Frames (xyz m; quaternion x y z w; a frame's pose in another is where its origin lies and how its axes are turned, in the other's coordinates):
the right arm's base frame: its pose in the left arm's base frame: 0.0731 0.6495 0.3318 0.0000 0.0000 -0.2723 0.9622
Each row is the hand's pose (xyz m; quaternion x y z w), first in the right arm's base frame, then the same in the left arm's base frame.
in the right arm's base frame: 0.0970 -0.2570 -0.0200 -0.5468 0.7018 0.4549 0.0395
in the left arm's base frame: 0.0210 0.3798 0.3118 -0.3350 0.8242 0.4270 0.1619
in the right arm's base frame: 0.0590 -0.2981 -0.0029 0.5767 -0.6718 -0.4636 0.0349
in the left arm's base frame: -0.0329 0.3647 0.3289 -0.3720 0.8034 0.4556 0.0927
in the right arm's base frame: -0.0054 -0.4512 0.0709 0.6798 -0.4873 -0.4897 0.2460
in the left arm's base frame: -0.1679 0.2680 0.4027 0.5214 -0.6540 -0.5382 0.1034
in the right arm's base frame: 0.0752 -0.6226 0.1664 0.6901 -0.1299 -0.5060 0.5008
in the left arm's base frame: -0.1891 0.0798 0.4982 0.6287 -0.3129 -0.6233 0.3441
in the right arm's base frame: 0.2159 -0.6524 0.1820 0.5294 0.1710 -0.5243 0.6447
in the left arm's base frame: -0.0849 -0.0193 0.5138 0.5559 0.0204 -0.6800 0.4776
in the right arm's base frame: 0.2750 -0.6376 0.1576 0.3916 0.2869 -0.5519 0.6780
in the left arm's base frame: -0.0268 -0.0377 0.4894 0.4549 0.1694 -0.7157 0.5021
